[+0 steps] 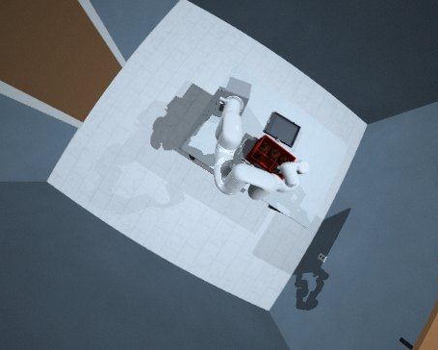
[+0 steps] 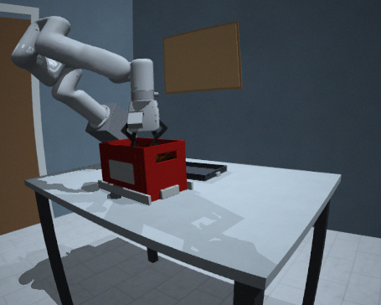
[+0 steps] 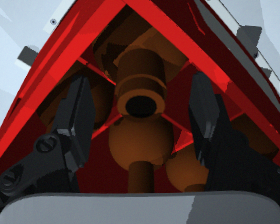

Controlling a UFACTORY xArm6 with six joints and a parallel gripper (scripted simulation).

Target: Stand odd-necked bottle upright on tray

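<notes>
Right now the red crate is 8 cm below my hand, 8 cm behind it and 6 cm to the left of it. The rest, counted from my hand: glass bottle: 15 cm behind, 12 cm to the left, 8 cm below; dark tray: 35 cm to the left, 16 cm below, 3 cm behind.
</notes>
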